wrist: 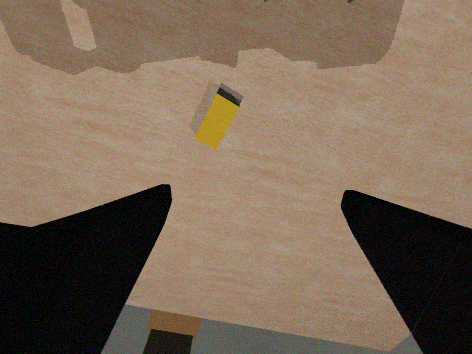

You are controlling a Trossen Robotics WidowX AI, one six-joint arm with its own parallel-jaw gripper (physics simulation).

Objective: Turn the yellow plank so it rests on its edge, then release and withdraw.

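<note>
The yellow plank (217, 121) lies on the wood-grain table (300, 150) in the upper middle of the wrist view, a little left of centre. Its long side runs slantwise, from upper right to lower left. A yellow face is turned up, and a dark end shows at its upper right. A narrow shadow lies along its left side. Whether it lies flat or on its edge is hard to tell from this view. My gripper (256, 195) is open and empty, its fingers wide apart. The plank shows beyond the fingertips, apart from both, nearer the left one in the view.
A wide dark shadow with a ragged edge falls across the table at the top of the view. The table's edge crosses the bottom, with grey floor (280, 340) beyond it. A brown and dark block-like object (172, 322) shows past that edge, beside the left finger.
</note>
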